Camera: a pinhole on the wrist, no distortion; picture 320 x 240 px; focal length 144.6 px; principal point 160.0 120.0 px. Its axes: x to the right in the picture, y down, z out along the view. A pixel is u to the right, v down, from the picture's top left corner.
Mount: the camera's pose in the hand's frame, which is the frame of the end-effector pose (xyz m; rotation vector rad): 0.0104 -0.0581 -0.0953 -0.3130 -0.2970 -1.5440
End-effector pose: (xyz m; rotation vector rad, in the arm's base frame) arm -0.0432 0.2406 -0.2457 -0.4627 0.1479 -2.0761
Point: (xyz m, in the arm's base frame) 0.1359 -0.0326 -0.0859
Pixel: 97.3 187.6
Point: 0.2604 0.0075 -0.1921
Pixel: 51.2 142.9
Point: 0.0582 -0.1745 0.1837
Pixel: 153.3 225.9
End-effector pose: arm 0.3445 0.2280 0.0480 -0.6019 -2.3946 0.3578
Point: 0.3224 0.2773 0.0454
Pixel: 109.9 149.6
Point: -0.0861 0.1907 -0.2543
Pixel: 218.6 147.5
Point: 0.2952 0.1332 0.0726
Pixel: 304.4 99.8
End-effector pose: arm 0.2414 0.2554 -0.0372 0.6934 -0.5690 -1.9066
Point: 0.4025 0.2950 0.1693
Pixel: 31.2 28.3
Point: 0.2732 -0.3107 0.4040
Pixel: 50.4 224.7
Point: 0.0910 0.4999 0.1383
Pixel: 230.1 15.9
